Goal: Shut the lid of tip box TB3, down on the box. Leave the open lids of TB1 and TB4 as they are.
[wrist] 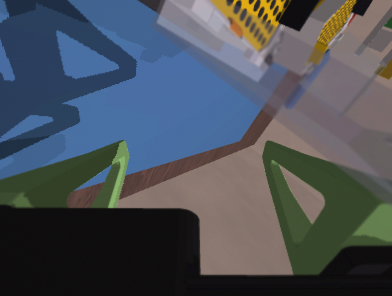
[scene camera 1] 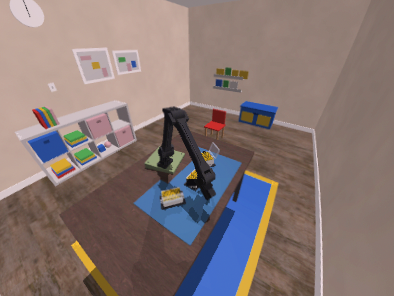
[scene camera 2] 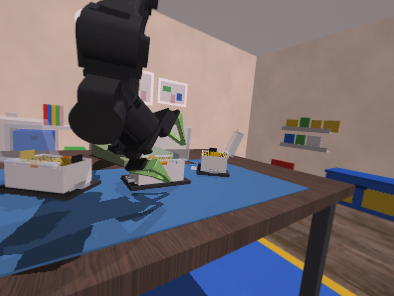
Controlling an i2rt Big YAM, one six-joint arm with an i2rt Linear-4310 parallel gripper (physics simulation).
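Pixels of known places: gripper, fingertip midpoint: [wrist: 195, 148] [scene camera 2: 176, 162]; arm's base at its link origin: [scene camera 1: 165, 162].
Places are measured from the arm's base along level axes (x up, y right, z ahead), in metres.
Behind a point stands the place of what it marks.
Observation:
Three white tip boxes with yellow racks stand in a row; I cannot read their labels now. The middle box [scene camera 1: 192, 178] [scene camera 2: 173, 175] @(x -0.007, y 0.038, z 0.348 m) [wrist: 255, 17] @(x 0.068, y 0.126, z 0.333 m) is partly behind my gripper; its clear lid [scene camera 2: 184, 142] [wrist: 345, 130] stands open and upright behind it. The far box [scene camera 1: 207, 159] [scene camera 2: 214, 163] @(x 0.006, y -0.141, z 0.337 m) has its clear lid [scene camera 1: 214, 150] @(x 0.068, y -0.234, z 0.347 m) [scene camera 2: 235, 143] @(x 0.078, y -0.182, z 0.383 m) tilted open. The near box [scene camera 1: 172, 199] @(x 0.082, y 0.333, z 0.273 m) [scene camera 2: 47, 176] @(x 0.007, y 0.284, z 0.274 m) also has a raised clear lid. My gripper [scene camera 1: 208, 195] [scene camera 2: 177, 162] @(x 0.045, y 0.083, z 0.411 m) [wrist: 195, 148] @(x 0.045, y 0.083, z 0.411 m) is open and empty. In scene camera 2 its lower finger overlaps the middle box's front; contact is unclear.
The boxes stand on black bases on a blue mat [scene camera 1: 192, 232] @(x -0.031, y 0.410, z 0.430 m) [scene camera 2: 260, 187] @(x -0.032, y -0.158, z 0.494 m) [wrist: 190, 110] @(x -0.031, y -0.006, z 0.442 m). The mat lies on a dark wooden table [scene camera 1: 125, 225] @(x -0.034, y 0.529, z 0.062 m) [scene camera 2: 250, 220] @(x -0.034, y 0.036, z 0.568 m). The arm's green base plate [scene camera 1: 152, 162] @(x 0.010, y 0.047, z -0.092 m) is beside the mat. The table edge shows ahead in the wrist view.

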